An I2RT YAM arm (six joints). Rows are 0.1 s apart.
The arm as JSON. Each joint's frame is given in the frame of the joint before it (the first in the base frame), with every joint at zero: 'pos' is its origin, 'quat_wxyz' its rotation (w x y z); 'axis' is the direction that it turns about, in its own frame. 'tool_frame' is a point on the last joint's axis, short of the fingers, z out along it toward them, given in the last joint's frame.
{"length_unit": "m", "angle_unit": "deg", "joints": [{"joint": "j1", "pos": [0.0, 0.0, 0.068], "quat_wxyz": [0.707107, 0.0, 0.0, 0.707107], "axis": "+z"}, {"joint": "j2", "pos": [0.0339, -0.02, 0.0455], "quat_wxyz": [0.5, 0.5, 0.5, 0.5], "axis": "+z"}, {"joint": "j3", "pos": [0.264, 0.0, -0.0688], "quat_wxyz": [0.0, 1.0, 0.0, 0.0], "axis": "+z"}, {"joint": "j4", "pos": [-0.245, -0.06, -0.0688], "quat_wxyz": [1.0, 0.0, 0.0, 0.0], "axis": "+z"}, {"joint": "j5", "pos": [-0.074, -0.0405, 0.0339], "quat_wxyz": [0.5, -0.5, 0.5, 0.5], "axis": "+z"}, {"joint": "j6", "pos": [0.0, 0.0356, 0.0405], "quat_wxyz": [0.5, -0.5, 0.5, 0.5], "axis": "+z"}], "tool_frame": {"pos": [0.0, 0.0, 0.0], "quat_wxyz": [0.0, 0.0, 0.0, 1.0]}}
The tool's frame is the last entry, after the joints.
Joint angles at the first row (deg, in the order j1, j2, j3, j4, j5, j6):
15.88 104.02 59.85 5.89 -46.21 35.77
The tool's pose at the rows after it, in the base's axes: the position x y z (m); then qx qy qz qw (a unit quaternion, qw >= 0):
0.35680 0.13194 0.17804 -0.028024 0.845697 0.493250 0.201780
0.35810 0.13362 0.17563 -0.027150 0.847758 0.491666 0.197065
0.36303 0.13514 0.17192 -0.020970 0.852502 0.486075 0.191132
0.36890 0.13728 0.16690 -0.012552 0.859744 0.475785 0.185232
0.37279 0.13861 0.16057 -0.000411 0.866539 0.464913 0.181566
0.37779 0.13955 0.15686 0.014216 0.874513 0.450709 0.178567
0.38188 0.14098 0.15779 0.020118 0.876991 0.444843 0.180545
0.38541 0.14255 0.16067 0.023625 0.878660 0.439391 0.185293
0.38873 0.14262 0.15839 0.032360 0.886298 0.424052 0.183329
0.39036 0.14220 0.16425 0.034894 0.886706 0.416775 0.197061
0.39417 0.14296 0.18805 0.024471 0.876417 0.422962 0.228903
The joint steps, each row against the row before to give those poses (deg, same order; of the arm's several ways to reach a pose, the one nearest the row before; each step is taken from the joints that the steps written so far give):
0.54 0.47 0.00 0.08 -0.05 0.05
0.19 0.66 0.46 -0.45 0.11 -0.06
0.05 1.44 1.39 -1.11 0.58 0.01
0.13 1.77 1.72 -1.50 1.21 -0.09
0.12 1.46 0.87 -0.54 1.54 0.45
0.05 1.32 1.50 -1.51 1.95 0.45
0.09 0.64 1.28 -0.76 1.01 0.34
0.13 0.31 1.23 -0.72 1.03 0.19
0.00 0.87 1.28 -1.92 1.76 -0.29
-0.02 -0.58 0.48 -0.10 1.52 -0.01
-0.02 -2.05 1.83 0.09 0.57 -0.12

